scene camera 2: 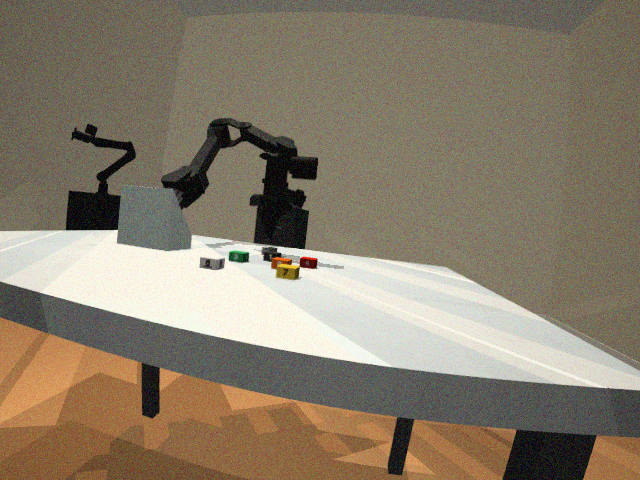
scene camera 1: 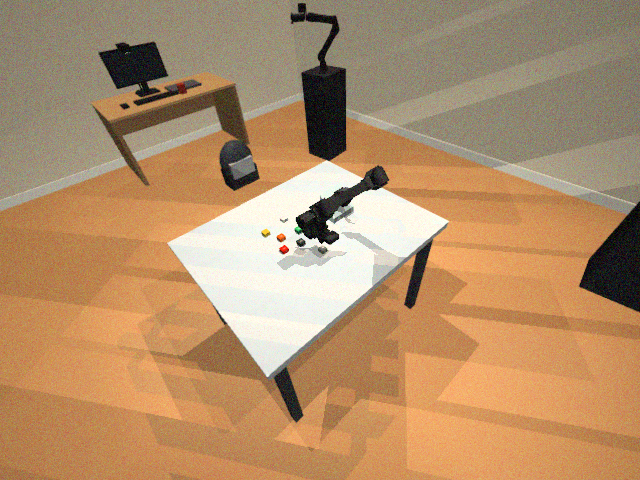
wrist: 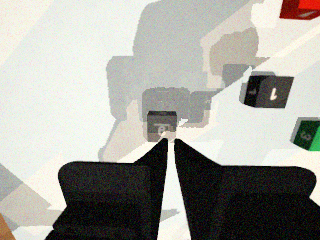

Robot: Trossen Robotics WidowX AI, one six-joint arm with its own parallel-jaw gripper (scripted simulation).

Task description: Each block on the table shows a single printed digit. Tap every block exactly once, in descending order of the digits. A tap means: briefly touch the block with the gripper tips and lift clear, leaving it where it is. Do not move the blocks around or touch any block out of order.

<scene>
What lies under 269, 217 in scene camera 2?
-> My gripper.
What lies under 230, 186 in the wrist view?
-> My gripper.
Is my gripper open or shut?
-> Shut.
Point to a grey block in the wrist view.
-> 160, 124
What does my gripper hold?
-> Nothing.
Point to a black block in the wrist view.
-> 263, 91
</scene>
